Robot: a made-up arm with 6 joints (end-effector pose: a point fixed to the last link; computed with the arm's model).
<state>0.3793 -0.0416 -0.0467 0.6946 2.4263 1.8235</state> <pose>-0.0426 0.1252 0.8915 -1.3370 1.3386 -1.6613</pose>
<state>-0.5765 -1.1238 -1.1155 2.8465 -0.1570 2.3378</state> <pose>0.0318 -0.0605 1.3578 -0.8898 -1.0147 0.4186</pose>
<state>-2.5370 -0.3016 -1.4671 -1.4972 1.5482 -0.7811</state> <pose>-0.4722 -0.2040 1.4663 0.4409 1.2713 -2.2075</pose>
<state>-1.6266 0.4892 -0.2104 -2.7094 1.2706 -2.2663</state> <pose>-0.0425 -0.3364 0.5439 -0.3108 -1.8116 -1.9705</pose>
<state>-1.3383 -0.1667 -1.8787 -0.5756 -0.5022 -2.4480</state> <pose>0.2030 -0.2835 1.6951 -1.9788 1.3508 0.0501</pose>
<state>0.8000 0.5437 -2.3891 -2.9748 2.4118 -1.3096</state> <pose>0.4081 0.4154 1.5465 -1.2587 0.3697 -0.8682</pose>
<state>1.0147 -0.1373 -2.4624 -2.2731 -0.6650 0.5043</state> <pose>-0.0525 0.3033 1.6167 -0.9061 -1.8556 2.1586</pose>
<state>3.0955 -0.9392 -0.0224 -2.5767 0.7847 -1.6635</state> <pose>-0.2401 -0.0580 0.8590 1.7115 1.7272 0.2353</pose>
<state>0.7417 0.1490 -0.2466 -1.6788 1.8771 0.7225</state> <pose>0.3405 0.0927 0.7715 -1.4548 0.2761 0.5963</pose>
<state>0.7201 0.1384 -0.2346 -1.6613 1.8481 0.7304</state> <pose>0.3355 0.0808 0.7675 -1.4184 0.3060 0.5839</pose>
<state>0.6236 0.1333 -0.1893 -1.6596 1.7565 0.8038</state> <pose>0.3208 0.0413 0.7464 -1.3047 0.3600 0.5607</pose>
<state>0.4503 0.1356 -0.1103 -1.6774 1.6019 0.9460</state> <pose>0.2831 -0.0174 0.7118 -1.0995 0.4293 0.4953</pose>
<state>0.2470 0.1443 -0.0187 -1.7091 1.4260 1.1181</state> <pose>0.2217 -0.0653 0.6792 -0.8492 0.4887 0.3686</pose>
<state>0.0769 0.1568 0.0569 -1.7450 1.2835 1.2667</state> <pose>0.1621 -0.0848 0.6596 -0.6374 0.5219 0.2244</pose>
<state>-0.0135 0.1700 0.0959 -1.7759 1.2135 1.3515</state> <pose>0.1303 -0.0875 0.6519 -0.5285 0.5316 0.1413</pose>
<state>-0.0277 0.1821 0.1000 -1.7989 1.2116 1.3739</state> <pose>0.1271 -0.0883 0.6498 -0.5184 0.5270 0.1416</pose>
